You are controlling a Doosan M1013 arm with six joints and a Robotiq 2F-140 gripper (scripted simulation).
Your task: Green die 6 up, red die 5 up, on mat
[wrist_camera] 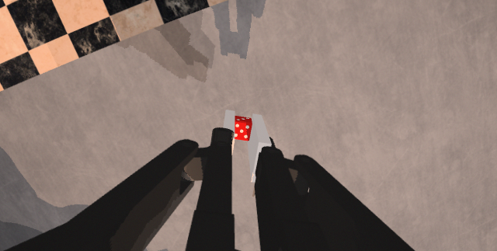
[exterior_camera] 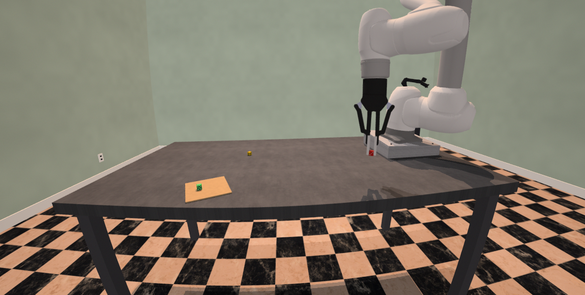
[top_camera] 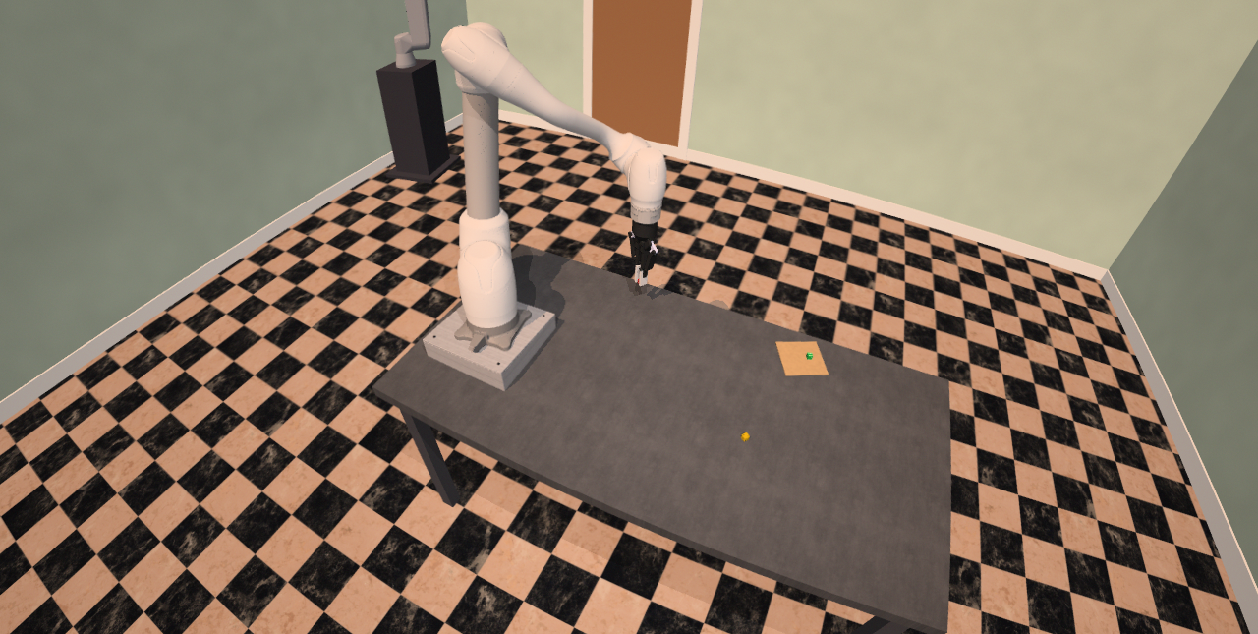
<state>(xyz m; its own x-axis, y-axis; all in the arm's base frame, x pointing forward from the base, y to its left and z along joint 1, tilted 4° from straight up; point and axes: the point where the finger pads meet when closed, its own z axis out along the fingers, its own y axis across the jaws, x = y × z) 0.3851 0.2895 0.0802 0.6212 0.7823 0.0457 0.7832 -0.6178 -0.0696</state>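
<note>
My gripper is now 550 mm short of the orange mat, 90 mm to the left of it and 130 mm above it. Round my hand: yellow die: 400 mm ahead, 430 mm to the right, 130 mm below; then red die: 30 mm below; then green die: 570 mm ahead, 80 mm to the right, 120 mm below.
</note>
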